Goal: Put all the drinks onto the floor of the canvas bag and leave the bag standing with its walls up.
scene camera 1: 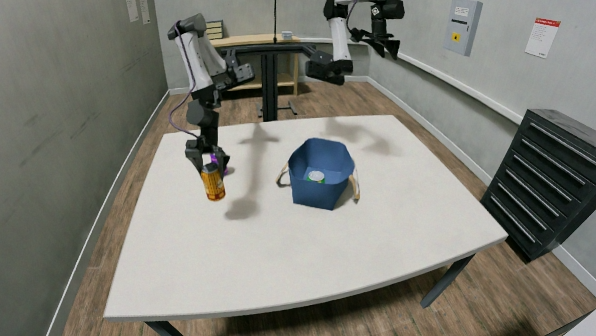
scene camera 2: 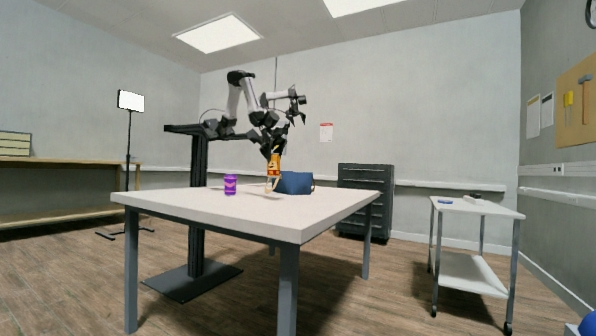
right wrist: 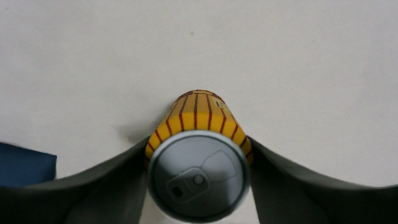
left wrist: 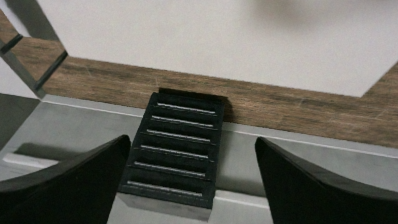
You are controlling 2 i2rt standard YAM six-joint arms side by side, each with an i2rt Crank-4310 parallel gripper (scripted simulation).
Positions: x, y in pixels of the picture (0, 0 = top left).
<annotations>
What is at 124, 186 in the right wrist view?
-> My right gripper.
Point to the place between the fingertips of my left gripper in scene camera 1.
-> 389, 59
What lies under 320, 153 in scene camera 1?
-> A blue canvas bag.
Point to a blue canvas bag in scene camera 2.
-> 293, 183
</annotations>
